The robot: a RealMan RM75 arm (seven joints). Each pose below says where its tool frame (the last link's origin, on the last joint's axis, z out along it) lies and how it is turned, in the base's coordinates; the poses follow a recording.
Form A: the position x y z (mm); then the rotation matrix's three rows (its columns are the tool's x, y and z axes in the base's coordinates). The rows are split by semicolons.
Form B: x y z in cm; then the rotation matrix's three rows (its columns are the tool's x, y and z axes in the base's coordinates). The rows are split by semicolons. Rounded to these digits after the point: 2 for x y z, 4 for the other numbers.
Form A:
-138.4, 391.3, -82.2; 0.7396, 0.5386, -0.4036; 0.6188, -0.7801, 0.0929; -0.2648, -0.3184, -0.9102
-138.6, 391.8, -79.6; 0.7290, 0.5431, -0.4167; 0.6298, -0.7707, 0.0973; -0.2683, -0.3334, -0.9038
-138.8, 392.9, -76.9; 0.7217, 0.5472, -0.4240; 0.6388, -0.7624, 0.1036; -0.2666, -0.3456, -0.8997
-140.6, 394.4, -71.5; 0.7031, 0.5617, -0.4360; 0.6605, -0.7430, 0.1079; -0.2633, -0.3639, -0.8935
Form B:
-13.84, 39.13, -8.22; 0.7396, 0.5386, -0.4036; 0.6188, -0.7801, 0.0929; -0.2648, -0.3184, -0.9102
-13.86, 39.18, -7.96; 0.7290, 0.5431, -0.4167; 0.6298, -0.7707, 0.0973; -0.2683, -0.3334, -0.9038
-13.88, 39.29, -7.69; 0.7217, 0.5472, -0.4240; 0.6388, -0.7624, 0.1036; -0.2666, -0.3456, -0.8997
-14.06, 39.44, -7.15; 0.7031, 0.5617, -0.4360; 0.6605, -0.7430, 0.1079; -0.2633, -0.3639, -0.8935

